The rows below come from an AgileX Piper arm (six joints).
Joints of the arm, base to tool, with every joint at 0 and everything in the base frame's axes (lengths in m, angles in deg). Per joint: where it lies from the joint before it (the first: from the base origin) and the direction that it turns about. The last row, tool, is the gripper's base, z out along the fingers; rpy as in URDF.
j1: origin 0 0 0.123 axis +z
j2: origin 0 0 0 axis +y
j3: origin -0.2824 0 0.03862 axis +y
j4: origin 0.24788 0 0.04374 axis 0.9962 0 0.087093
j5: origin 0 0 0 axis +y
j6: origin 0.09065 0 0.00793 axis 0.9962 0 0.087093
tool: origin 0 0 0 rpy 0 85 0
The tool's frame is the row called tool.
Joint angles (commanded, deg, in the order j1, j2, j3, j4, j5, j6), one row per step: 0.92 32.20 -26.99 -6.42 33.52 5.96; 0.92 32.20 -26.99 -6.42 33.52 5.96; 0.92 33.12 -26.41 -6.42 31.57 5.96; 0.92 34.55 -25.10 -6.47 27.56 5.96; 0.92 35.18 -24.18 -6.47 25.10 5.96; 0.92 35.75 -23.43 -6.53 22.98 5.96; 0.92 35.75 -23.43 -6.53 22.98 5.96; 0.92 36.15 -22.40 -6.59 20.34 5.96; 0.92 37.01 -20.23 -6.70 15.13 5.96; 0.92 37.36 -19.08 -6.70 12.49 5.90; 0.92 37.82 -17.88 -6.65 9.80 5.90; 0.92 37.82 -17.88 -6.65 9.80 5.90; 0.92 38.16 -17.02 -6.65 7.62 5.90; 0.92 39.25 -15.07 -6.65 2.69 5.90
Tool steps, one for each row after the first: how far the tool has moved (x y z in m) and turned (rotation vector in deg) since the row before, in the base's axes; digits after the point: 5 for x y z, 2 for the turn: 0.00000 0.00000 0.00000 0.00 0.00 0.00; 0.00383 0.00035 -0.00251 0.01 -0.44 0.22; 0.00622 0.00068 -0.00504 -0.01 -1.24 0.45; 0.00285 0.00044 -0.00330 0.04 -0.89 0.28; 0.00242 0.00035 -0.00265 -0.02 -0.79 0.25; 0.00000 0.00000 0.00000 0.00 0.00 0.00; 0.00199 0.00044 -0.00319 0.00 -1.19 0.31; 0.00338 0.00091 -0.00719 0.03 -2.14 0.61; 0.00116 0.00049 -0.00371 0.03 -1.12 0.33; 0.00116 0.00052 -0.00414 0.14 -1.01 0.29; 0.00000 0.00000 0.00000 0.00 0.00 0.00; 0.00088 0.00041 -0.00261 0.08 -0.96 0.24; 0.00214 0.00094 -0.00658 0.20 -1.85 0.54
